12 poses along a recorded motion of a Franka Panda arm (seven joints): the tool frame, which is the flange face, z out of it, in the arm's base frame.
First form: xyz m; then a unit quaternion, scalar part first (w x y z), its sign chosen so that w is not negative.
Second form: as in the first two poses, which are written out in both.
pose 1, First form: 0.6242 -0.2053 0.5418 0.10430 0.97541 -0.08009 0.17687
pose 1, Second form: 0.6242 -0.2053 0.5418 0.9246 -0.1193 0.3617 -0.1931 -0.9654 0.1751
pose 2, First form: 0.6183 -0.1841 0.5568 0.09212 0.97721 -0.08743 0.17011
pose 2, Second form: 0.6183 -0.1841 0.5568 0.9268 -0.1395 0.3486 -0.2022 -0.9677 0.1503
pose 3, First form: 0.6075 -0.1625 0.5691 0.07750 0.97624 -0.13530 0.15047
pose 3, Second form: 0.6075 -0.1625 0.5691 0.9181 -0.2408 0.3148 -0.2875 -0.9514 0.1106
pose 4, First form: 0.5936 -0.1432 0.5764 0.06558 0.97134 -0.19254 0.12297
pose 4, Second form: 0.5936 -0.1432 0.5764 0.8956 -0.3579 0.2641 -0.3902 -0.9173 0.0800
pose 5, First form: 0.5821 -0.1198 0.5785 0.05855 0.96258 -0.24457 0.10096
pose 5, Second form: 0.5821 -0.1198 0.5785 0.8600 -0.4590 0.2230 -0.4827 -0.8735 0.0633
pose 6, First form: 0.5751 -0.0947 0.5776 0.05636 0.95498 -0.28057 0.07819
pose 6, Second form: 0.5751 -0.0947 0.5776 0.8303 -0.5271 0.1810 -0.5447 -0.8362 0.0638
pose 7, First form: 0.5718 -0.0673 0.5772 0.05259 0.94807 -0.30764 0.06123
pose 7, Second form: 0.5718 -0.0673 0.5772 0.8032 -0.5769 0.1485 -0.5898 -0.8052 0.0620
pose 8, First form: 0.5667 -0.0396 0.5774 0.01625 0.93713 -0.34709 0.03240
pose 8, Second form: 0.5667 -0.0396 0.5774 0.7570 -0.6495 0.0720 -0.6516 -0.7585 0.0080
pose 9, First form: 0.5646 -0.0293 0.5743 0.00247 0.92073 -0.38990 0.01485
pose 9, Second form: 0.5646 -0.0293 0.5743 0.6955 -0.7179 0.0293 -0.7181 -0.6959 -0.0070
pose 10, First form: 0.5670 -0.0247 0.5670 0.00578 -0.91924 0.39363 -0.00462
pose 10, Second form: 0.5670 -0.0247 0.5670 0.6901 -0.7237 0.0039 -0.7236 -0.6900 -0.0143
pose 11, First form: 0.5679 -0.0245 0.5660 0.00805 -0.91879 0.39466 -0.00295
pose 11, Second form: 0.5679 -0.0245 0.5660 0.6885 -0.7253 -0.0009 -0.7252 -0.6884 -0.0171
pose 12, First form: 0.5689 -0.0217 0.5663 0.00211 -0.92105 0.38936 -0.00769
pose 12, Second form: 0.5689 -0.0217 0.5663 0.6967 -0.7173 0.0125 -0.7172 -0.6968 -0.0099
